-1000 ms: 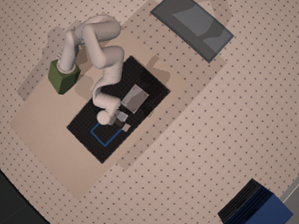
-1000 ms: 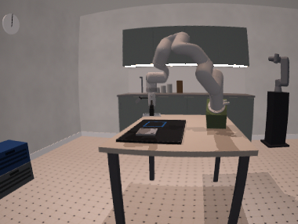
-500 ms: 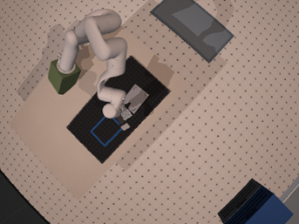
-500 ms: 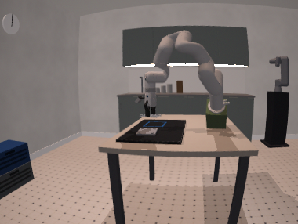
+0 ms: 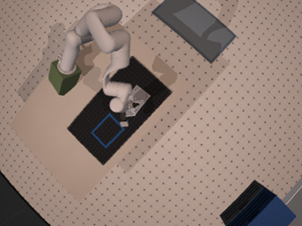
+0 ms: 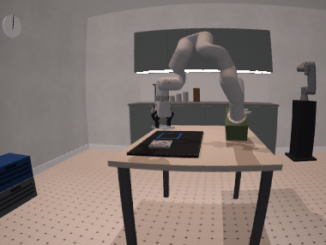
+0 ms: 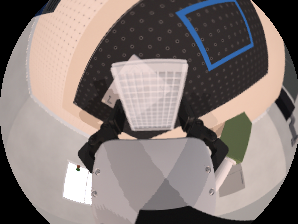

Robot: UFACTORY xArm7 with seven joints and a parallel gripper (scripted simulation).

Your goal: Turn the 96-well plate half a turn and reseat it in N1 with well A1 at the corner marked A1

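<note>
Right now my hand is 10 cm above the grey plate nest N1 and 6 cm to the right of it. From my hand the other things lie so: white 96-well plate (1 cm below).
</note>
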